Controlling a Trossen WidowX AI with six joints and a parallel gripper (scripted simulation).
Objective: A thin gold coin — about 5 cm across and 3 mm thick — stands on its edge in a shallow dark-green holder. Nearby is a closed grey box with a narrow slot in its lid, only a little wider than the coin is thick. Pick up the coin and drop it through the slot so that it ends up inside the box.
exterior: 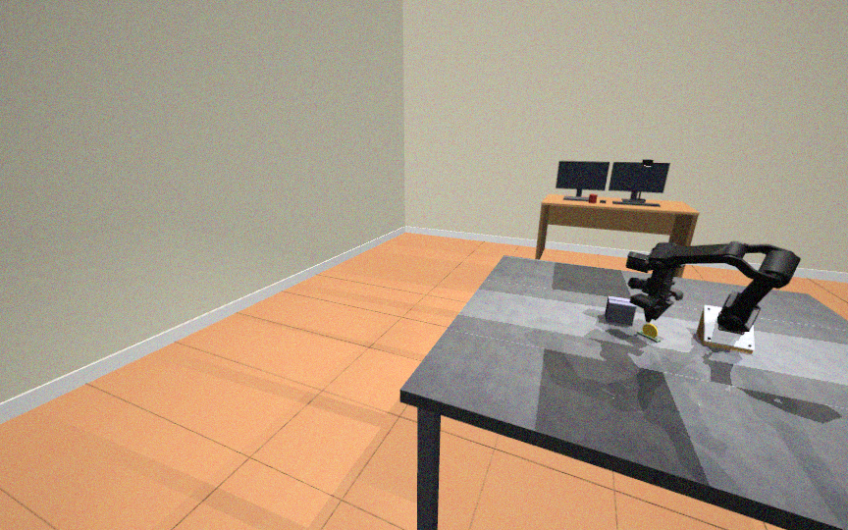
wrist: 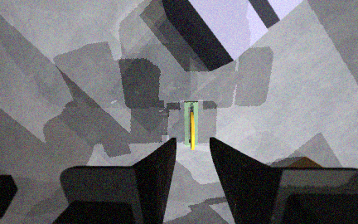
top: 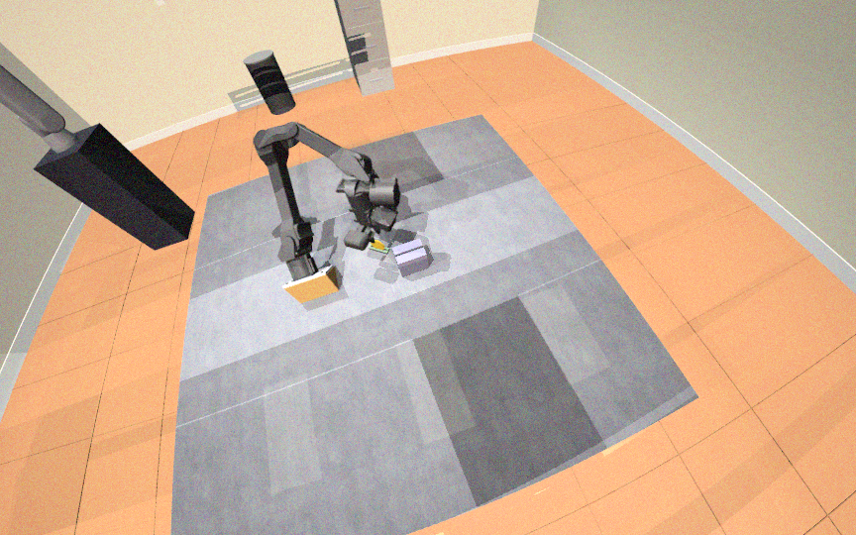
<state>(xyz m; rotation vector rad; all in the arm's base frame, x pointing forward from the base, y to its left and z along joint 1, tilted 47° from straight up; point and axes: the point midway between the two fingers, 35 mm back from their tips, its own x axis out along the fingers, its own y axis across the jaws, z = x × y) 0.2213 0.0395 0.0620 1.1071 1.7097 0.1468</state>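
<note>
My gripper tip is 40 mm above the gold coin.
</note>
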